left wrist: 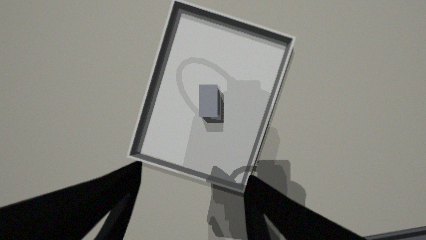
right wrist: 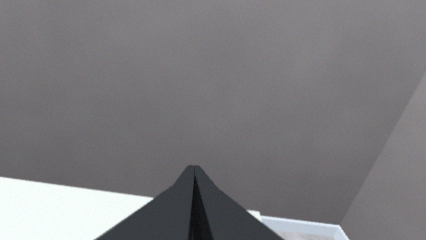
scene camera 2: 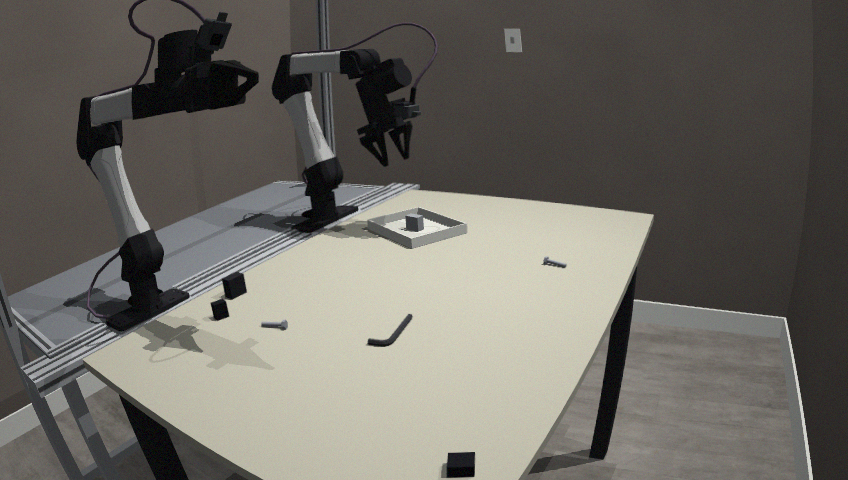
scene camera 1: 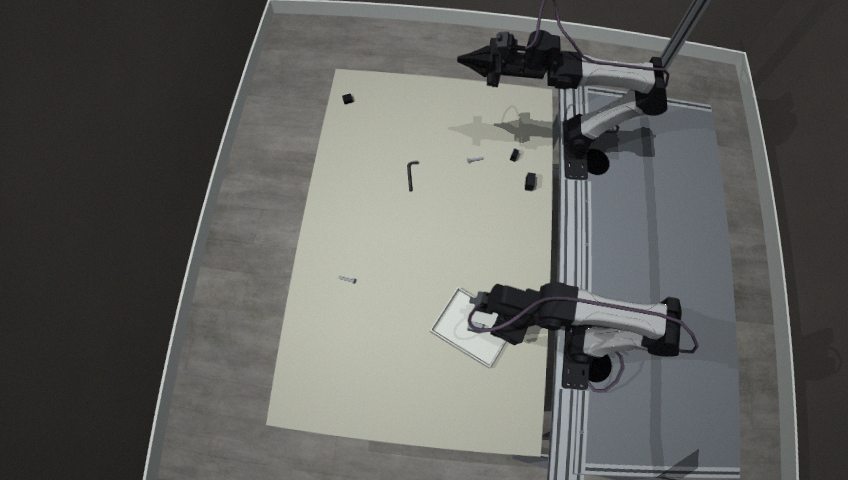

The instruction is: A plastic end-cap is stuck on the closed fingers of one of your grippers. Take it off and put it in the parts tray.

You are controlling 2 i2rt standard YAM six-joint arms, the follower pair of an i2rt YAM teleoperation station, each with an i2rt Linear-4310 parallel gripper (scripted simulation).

Note:
In view: my left gripper (scene camera 2: 396, 162), my right gripper (scene camera 2: 257, 77) and a white parts tray (scene camera 1: 452, 325).
The white parts tray also shows in the left wrist view (left wrist: 247, 61) and in scene camera 2 (scene camera 2: 437, 227). My left gripper is seen too in the left wrist view (left wrist: 195, 178). My right gripper shows as well in the right wrist view (right wrist: 192, 175) and in scene camera 1 (scene camera 1: 457, 59). The right wrist view misses the white parts tray: it is out of frame.

